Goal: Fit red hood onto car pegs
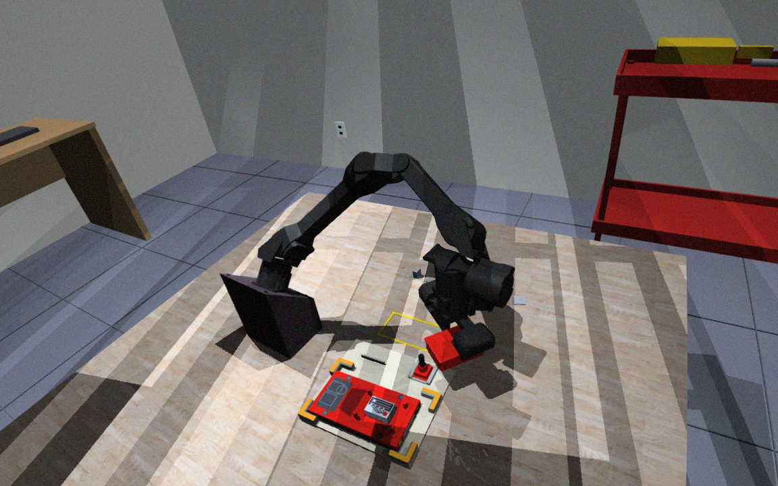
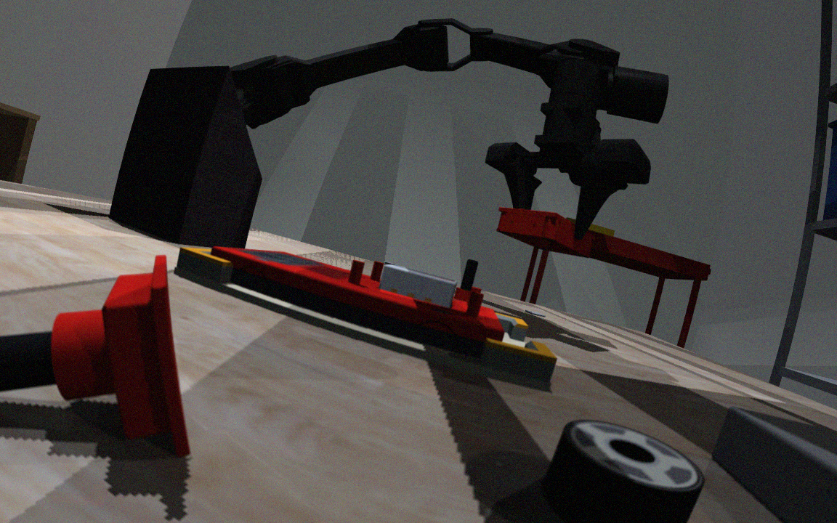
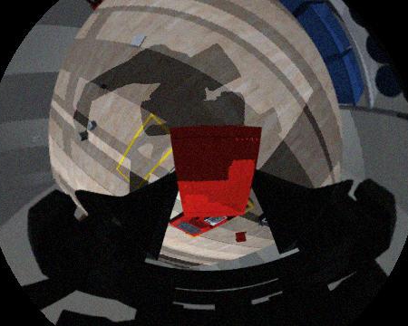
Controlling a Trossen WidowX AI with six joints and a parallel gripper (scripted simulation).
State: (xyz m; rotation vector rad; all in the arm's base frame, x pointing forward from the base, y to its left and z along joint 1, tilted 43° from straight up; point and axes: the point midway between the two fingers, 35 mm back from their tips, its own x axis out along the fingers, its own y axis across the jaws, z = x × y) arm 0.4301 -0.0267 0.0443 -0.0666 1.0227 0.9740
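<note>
Now: gripper tip 130 mm to the left of the grey engine block, 110 mm past it and 90 mm above it. From my gripper tip the other things lie so: black wheel (310 mm to the right, 100 mm below, 30 mm behind); then red hood (right at my gripper tip).
</note>
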